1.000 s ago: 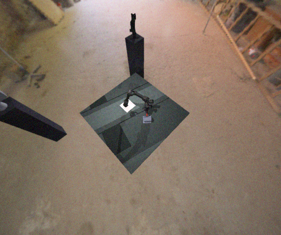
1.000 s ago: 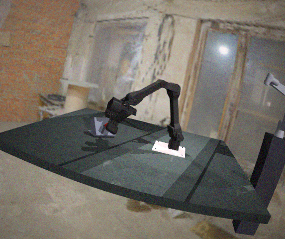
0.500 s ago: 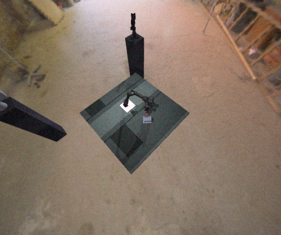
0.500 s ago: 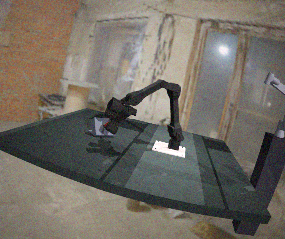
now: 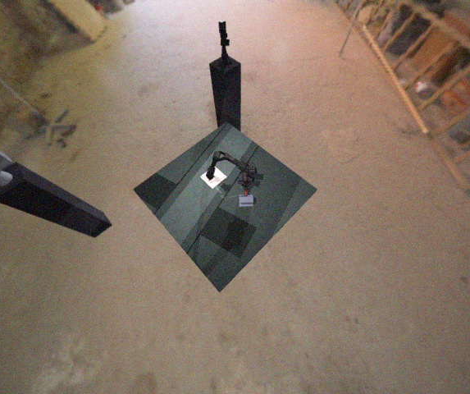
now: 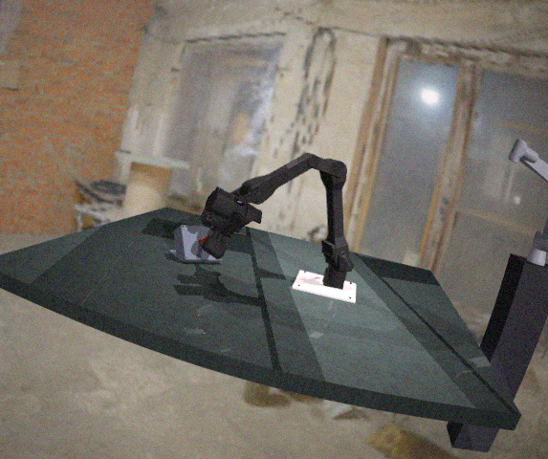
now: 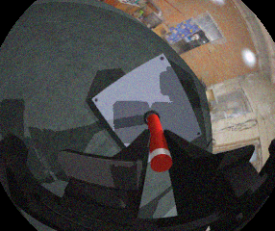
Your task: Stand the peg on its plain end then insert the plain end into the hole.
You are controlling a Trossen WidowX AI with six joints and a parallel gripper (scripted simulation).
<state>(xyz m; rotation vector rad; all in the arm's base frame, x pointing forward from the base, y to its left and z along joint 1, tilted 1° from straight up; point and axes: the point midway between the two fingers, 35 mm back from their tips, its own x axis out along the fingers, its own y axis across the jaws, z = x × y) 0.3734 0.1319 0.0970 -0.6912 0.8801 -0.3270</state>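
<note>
My gripper tip is now 40 mm to the left of the grey sloped panel, 40 mm short of it and 40 mm above it. Also, from my gripper tip: red peg: 10 mm to the left, 10 mm behind, 10 mm above.
</note>
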